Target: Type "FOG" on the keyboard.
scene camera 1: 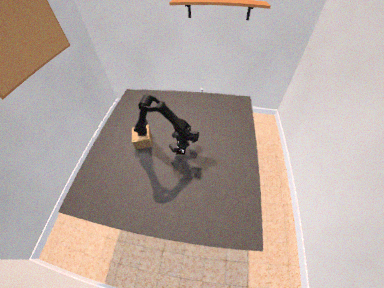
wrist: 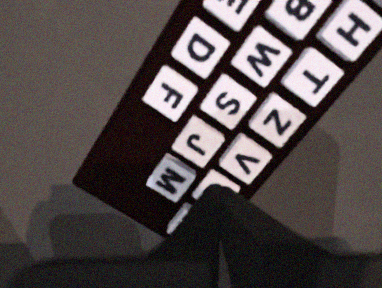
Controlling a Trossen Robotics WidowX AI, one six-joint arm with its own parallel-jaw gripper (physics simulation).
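Places are measured from the arm's base along level axes (x right, y ahead, z up), in centimetres.
Pixels of known places: gripper, fingertip midpoint: [scene camera 1: 183,149] [wrist: 216,196]; arm's base, origin of the base link: [scene camera 1: 142,132].
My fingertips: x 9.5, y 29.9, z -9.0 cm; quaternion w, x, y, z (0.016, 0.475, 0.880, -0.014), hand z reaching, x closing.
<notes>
For each thing: its top centre in the pictures, then the offset to it from my fingertips. Level surfaces: height alone.
- keyboard, middle of its top: [wrist: 289,20] [scene camera 1: 181,142] dx -6.6, dy -1.7, dz +0.3 cm
- F key, middle of its top: [wrist: 169,94] dx -2.6, dy -3.7, dz +0.3 cm
- white key, middle of its top: [wrist: 216,192] dx -0.1, dy -0.1, dz +0.0 cm
- V key, middle of its top: [wrist: 245,161] dx -2.0, dy +0.0, dz +0.3 cm
- M key, middle of its top: [wrist: 170,180] dx +0.2, dy -2.0, dz +0.3 cm
- D key, middle of its top: [wrist: 200,48] dx -4.4, dy -3.6, dz +0.3 cm
- S key, middle of its top: [wrist: 228,103] dx -3.4, dy -1.8, dz +0.3 cm
- J key, middle of its top: [wrist: 197,144] dx -1.6, dy -1.9, dz +0.3 cm
- dark mat, its level: dz -1.2 cm
The keyboard [wrist: 120,142] [scene camera 1: 182,151] is a dark red-brown board with white letter keys, slanting across the wrist view; in the scene view it is tiny and mostly hidden by the arm. The F key [wrist: 170,93] is in full view at the board's left side. My gripper [wrist: 216,196] [scene camera 1: 180,146] is shut and empty. Its tips overlap a white key [wrist: 216,181] below the V key [wrist: 245,159], and that key's letter is hidden. Another key [wrist: 179,218] is partly covered, its letter unreadable. The M key [wrist: 171,178] looks greyer than the others. No G key shows.
The D key [wrist: 200,47], S key [wrist: 228,102] and J key [wrist: 198,141] lie near the F key. The arm's base stands on a wooden block [scene camera 1: 142,141] on the dark mat [scene camera 1: 220,215]. A shelf [scene camera 1: 220,3] hangs on the back wall.
</notes>
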